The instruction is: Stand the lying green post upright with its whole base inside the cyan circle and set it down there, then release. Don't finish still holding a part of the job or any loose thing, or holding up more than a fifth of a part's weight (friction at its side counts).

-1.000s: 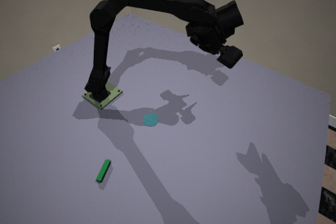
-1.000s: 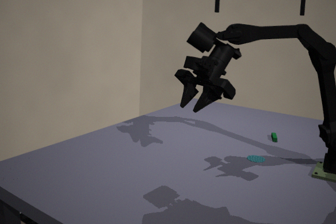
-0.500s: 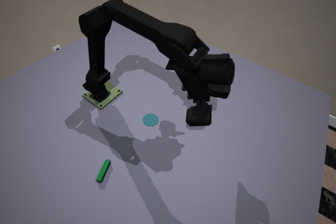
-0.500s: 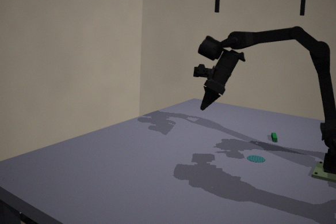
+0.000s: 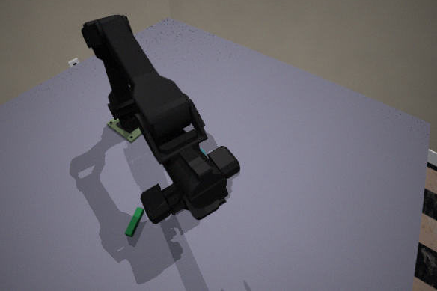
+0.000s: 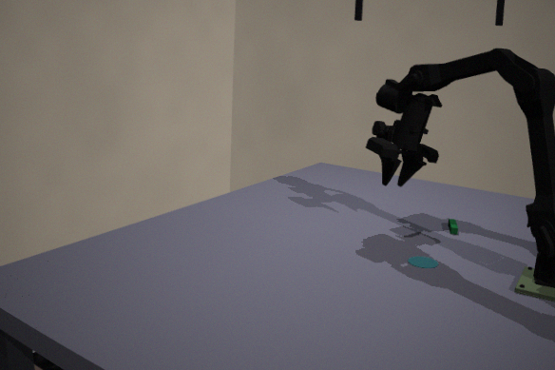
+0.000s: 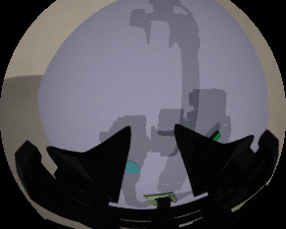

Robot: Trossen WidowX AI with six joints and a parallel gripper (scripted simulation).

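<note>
My hand is 130 mm above the green post, 120 mm past it and 90 mm to the left of it. The rest, counted from my hand: cyan circle: 150 mm to the left, 140 mm below, 110 mm behind.
</note>
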